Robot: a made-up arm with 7 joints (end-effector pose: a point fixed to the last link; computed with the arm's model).
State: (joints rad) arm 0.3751 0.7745 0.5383 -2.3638 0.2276 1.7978 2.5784
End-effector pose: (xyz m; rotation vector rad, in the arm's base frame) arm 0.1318 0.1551 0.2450 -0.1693 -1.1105 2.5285
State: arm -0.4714 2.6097 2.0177 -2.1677 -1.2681 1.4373 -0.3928
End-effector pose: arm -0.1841 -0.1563 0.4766 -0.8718 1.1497 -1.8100
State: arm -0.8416 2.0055 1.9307 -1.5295 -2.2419 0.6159 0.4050
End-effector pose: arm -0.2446 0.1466 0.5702 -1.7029 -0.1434 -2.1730
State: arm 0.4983 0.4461 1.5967 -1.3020 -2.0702 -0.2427 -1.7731
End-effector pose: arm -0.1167 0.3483 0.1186 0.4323 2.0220 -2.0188
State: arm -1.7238 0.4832 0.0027 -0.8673 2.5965 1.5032 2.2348
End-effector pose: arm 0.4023 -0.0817 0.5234 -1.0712 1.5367 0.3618
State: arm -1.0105 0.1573 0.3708 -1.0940 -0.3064 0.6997 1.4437
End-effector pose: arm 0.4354 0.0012 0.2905 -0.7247 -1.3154 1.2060
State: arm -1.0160 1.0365 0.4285 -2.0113 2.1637 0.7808 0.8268
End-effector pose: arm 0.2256 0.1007 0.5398 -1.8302 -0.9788 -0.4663
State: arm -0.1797 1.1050 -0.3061 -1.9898 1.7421 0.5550 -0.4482
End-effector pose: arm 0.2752 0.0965 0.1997 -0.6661 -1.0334 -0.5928
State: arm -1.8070 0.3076 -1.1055 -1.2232 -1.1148 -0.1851 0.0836
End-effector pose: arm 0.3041 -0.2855 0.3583 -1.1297 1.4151 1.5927
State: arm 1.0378 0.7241 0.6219 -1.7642 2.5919 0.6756 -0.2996
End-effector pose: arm -0.0519 0.2912 0.1124 -0.8576 -1.0239 1.1475
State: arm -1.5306 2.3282 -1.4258 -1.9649 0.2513 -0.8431 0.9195
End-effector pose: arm 0.1400 0.1770 0.4223 -0.0253 -1.6732 -1.3142
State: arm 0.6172 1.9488 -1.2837 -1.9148 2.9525 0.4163 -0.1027
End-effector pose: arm -0.1374 0.2598 0.1875 -0.0920 0.5677 1.4112
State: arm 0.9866 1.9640 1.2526 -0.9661 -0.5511 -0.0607 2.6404
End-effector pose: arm 0.2130 0.3094 0.4934 0.1130 -1.9684 0.4933
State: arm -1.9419 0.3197 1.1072 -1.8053 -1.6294 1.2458 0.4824
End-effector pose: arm 0.1473 0.1082 0.6020 0.2786 -1.3913 2.0781
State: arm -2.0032 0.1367 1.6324 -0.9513 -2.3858 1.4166 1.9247
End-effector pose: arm 0.3745 0.0124 0.5676 0.3450 -1.2929 2.4400
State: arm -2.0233 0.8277 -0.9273 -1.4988 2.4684 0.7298 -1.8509
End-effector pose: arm 0.2863 -0.1578 0.5655 0.0759 1.9190 2.4224
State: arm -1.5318 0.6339 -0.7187 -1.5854 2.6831 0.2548 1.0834
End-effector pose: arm 0.3644 -0.1674 0.4193 -1.8952 0.4354 0.2963
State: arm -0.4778 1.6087 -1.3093 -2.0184 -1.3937 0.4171 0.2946
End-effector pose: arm 0.1266 0.1131 0.1162 1.3246 -0.9052 -2.4664
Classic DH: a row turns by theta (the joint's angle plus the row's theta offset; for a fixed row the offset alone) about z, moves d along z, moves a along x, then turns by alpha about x. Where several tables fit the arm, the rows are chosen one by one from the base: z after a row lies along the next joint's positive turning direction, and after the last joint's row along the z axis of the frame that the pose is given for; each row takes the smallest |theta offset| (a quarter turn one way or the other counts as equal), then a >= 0, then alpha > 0; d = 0 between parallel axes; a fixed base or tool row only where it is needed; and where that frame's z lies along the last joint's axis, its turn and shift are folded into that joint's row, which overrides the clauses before.
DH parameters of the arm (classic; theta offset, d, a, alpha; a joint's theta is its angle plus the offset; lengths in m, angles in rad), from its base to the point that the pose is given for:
base (fixed): 0 0.3342 -0.002 -1.2217
joint 1: 1.5708 -0.0328 0.017 1.5708
joint 2: 1.2217 -0.006 0.023 -1.5708
joint 3: -1.5708 -0.232 0.018 -1.5708
joint 4: 0 -0.037 -0.044 1.5708
joint 5: 0 -0.219 0.016 -1.5708
joint 6: 0 0.017 0.007 1.5708
joint 7: 0.3948 0 0.013 0
tool (fixed): -0.3948 -0.018 0 0

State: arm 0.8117 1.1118 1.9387 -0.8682 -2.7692 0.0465 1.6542
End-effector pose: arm -0.1344 0.4244 0.3570 2.1667 0.2380 0.1003
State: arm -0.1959 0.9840 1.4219 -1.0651 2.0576 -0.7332 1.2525
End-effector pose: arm 0.0857 0.4258 0.2493 1.1088 1.2057 -0.5218
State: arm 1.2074 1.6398 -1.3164 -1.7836 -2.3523 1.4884 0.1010
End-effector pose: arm -0.2840 0.1344 0.2606 0.9896 -0.7643 -2.7116
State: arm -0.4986 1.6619 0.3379 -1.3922 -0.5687 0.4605 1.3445
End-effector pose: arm 0.2070 0.2186 0.5271 1.1480 -2.2549 0.1960
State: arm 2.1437 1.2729 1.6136 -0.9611 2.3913 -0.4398 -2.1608
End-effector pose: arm -0.1032 0.3757 0.5304 2.2058 0.1819 -0.2966
